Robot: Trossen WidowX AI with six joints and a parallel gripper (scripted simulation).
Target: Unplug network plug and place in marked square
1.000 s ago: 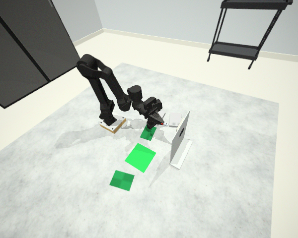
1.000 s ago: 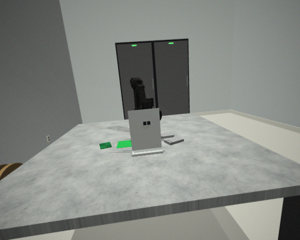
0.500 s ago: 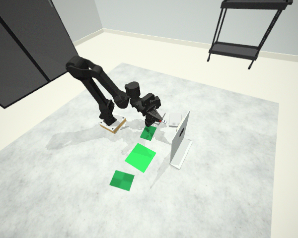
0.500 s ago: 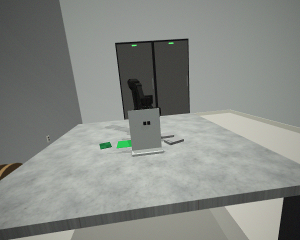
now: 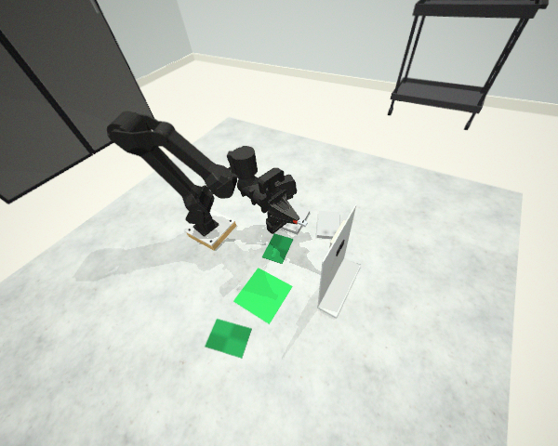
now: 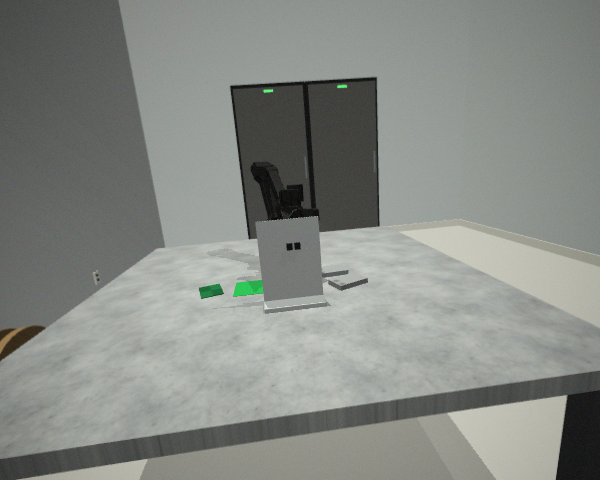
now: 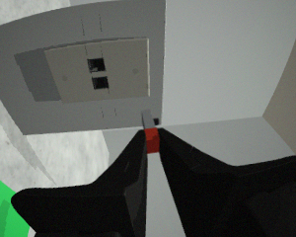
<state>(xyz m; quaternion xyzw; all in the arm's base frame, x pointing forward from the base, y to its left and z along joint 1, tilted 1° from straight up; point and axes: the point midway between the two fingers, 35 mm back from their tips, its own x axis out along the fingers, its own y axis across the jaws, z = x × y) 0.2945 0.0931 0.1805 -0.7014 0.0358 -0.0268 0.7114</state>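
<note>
My gripper tip is now 210 mm above the green marked square, 130 mm to the left of it and 30 mm past it. Round my gripper tip: white upright panel: 110 mm below, 110 mm ahead, 20 mm to the left.
</note>
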